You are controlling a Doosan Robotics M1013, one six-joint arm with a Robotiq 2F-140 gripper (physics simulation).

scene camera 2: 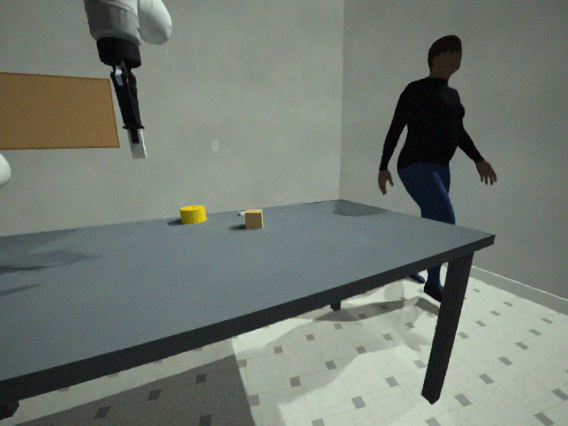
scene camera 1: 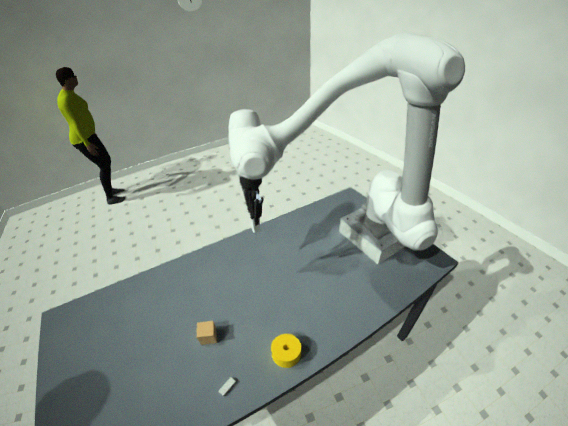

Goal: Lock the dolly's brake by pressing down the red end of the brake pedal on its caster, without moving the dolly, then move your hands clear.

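Pixels of known places: gripper, fingertip midpoint: point(scene camera 2: 140, 158) point(scene camera 1: 256, 231); arm's base, link origin: point(scene camera 1: 379, 222).
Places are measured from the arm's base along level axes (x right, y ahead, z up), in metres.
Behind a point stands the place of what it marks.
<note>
The dolly, its casters and the brake pedal with its red end do not show in either view. My gripper point(scene camera 1: 254, 228) {x 0.050, y 0.605, z 0.167 m} point(scene camera 2: 138, 150) {x 0.050, y 0.605, z 0.167 m} is shut and empty, with its pale fingertips together and pointing down. In scene camera 1 the fingertips appear at the table's far long edge. In scene camera 2 they hang well above the height of the table top.
The grey table point(scene camera 1: 150, 295) {x 0.156, y 1.095, z -0.088 m} point(scene camera 2: 300, 250) {x 0.140, y 0.977, z -0.088 m} bears an orange cube point(scene camera 1: 206, 332) {x -0.156, y 0.906, z -0.028 m} point(scene camera 2: 254, 219) {x -0.110, y 0.902, z -0.053 m}, a yellow ring-like cylinder point(scene camera 1: 286, 354) {x -0.350, y 0.689, z -0.032 m} point(scene camera 2: 193, 215) {x -0.276, y 0.682, z -0.054 m} and a small white block point(scene camera 1: 228, 386) {x -0.351, y 0.901, z -0.076 m}. One person point(scene camera 1: 77, 117) point(scene camera 2: 432, 120) shows in each view, off the table.
</note>
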